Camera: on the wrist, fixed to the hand. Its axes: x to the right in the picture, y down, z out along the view.
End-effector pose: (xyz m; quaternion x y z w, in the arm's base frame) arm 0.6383 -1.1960 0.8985 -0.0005 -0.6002 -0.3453 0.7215
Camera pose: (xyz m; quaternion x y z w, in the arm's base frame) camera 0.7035 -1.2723 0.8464 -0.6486 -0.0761 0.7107 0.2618
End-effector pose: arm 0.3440 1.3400 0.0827 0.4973 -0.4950 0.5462 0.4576
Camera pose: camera 0.3819 1.4465 0.0807 0.4366 0.5523 -0.3802 0.5998
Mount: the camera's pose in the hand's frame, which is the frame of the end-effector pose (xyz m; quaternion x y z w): -0.0045 -0.0471 -0.1027 0.0150 0.1221 -0.9924 0.0105
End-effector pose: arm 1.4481 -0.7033 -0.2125 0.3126 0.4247 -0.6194 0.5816
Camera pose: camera 1.3913 -0.6116 -0.2465 0.3338 -0.3764 0.5519 0.6651
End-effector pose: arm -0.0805 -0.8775 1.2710 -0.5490 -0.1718 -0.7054 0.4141
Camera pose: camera -0.1816 -0.9191 1.2421 -0.2571 0.5066 0.4828 0.6665
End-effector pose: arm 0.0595 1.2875 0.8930 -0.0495 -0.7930 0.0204 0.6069
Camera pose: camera 0.1572 1.2374 0.9200 0.7930 0.0170 -0.5962 0.1242
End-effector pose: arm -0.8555 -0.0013 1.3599 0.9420 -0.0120 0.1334 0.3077
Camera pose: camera -0.8800 0.0965 1.4112 0.0101 0.9742 -0.1888 0.1229
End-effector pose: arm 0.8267 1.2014 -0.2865 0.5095 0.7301 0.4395 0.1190
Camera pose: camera 0.7348 1.1397 -0.2636 -0.7711 0.5344 -0.0622 0.3406
